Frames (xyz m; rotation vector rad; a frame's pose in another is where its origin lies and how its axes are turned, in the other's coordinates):
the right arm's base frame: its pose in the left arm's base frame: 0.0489 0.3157 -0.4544 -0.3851 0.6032 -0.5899
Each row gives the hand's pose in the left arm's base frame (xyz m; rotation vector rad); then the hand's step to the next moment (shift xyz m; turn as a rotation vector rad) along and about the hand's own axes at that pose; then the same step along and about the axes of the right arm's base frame.
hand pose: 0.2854 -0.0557 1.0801 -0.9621 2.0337 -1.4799
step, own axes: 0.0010 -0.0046 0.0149 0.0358 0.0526 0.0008
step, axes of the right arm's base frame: 0.0144 -0.0038 0.0047 0.0059 -0.0046 -0.0632
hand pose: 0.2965 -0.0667 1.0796 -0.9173 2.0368 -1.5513
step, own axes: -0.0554 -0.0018 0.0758 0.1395 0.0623 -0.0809
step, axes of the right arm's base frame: 0.0775 0.0386 0.0364 -0.0787 -0.0802 -0.1314
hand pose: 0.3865 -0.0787 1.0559 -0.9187 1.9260 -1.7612
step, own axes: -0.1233 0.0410 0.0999 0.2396 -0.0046 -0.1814
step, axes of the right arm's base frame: 0.1217 0.1034 0.0370 -0.2048 -0.1734 -0.1354
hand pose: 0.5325 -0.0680 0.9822 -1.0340 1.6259 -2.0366
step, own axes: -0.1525 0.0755 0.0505 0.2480 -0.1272 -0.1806
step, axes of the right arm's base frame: 0.1065 0.1420 -0.0028 -0.2611 -0.2031 -0.0302
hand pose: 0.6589 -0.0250 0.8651 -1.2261 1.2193 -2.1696
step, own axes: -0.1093 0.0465 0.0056 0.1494 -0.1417 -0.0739
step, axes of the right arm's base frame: 0.0528 0.1035 -0.0253 -0.1713 -0.1249 0.0542
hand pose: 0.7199 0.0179 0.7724 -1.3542 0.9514 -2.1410
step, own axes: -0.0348 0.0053 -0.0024 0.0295 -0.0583 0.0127
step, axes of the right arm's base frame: 0.0066 0.0337 -0.0082 -0.0370 -0.0209 0.0512
